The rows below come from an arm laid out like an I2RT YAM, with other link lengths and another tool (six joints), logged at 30 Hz.
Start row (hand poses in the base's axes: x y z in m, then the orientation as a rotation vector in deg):
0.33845 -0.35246 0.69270 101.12 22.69 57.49
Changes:
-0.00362 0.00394 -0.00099 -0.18 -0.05 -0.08
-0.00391 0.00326 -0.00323 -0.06 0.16 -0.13
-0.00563 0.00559 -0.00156 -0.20 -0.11 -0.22
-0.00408 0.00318 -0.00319 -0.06 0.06 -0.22
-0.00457 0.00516 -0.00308 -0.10 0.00 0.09
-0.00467 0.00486 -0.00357 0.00 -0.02 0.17
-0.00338 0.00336 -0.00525 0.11 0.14 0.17
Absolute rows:
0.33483 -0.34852 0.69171 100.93 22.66 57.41
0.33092 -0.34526 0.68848 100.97 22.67 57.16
0.32529 -0.33967 0.68692 100.74 22.49 57.03
0.32121 -0.33649 0.68373 100.73 22.35 56.80
0.31664 -0.33133 0.68065 100.64 22.48 56.83
0.31197 -0.32647 0.67708 100.62 22.62 56.97
0.30859 -0.32311 0.67183 100.79 22.82 57.01

